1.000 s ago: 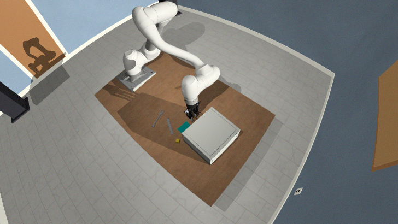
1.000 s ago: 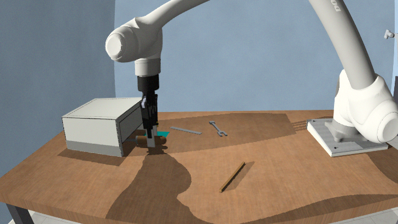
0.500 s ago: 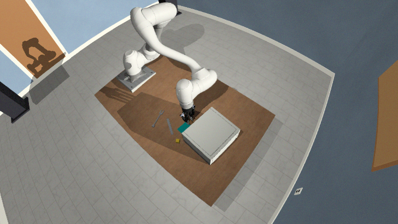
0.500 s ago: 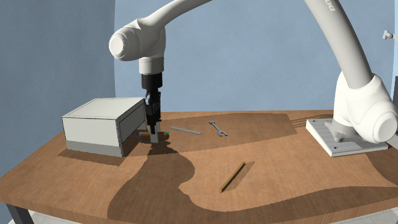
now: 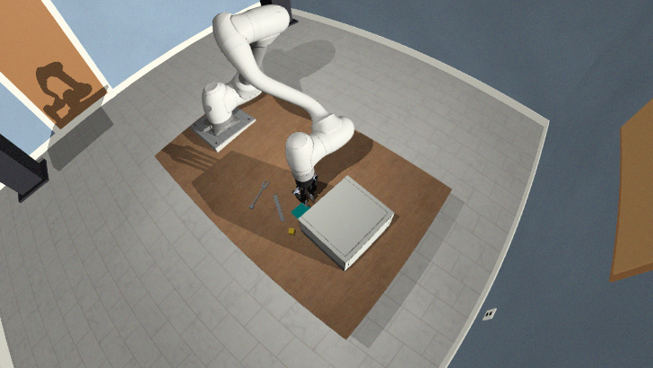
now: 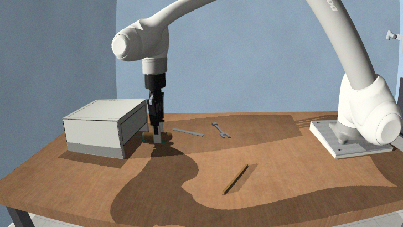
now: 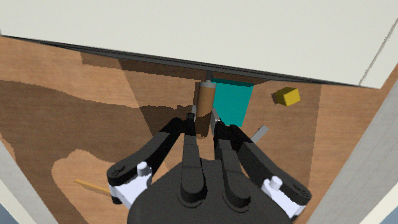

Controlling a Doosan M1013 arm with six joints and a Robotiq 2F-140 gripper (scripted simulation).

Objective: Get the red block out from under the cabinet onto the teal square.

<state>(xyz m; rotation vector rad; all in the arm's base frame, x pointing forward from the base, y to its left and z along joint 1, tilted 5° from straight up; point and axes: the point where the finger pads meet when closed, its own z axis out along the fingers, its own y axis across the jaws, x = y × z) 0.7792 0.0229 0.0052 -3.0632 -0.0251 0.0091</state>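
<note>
Right now my hand is 20 mm short of the teal square, 40 mm to the left of it and 40 mm above it. Also, from my hand: yellow block 60 mm ahead, 160 mm to the right, 30 mm below; then flat grey bar 80 mm behind, 120 mm to the right, 40 mm below; then rod tool 120 mm ahead, 40 mm to the right, 20 mm below.
</note>
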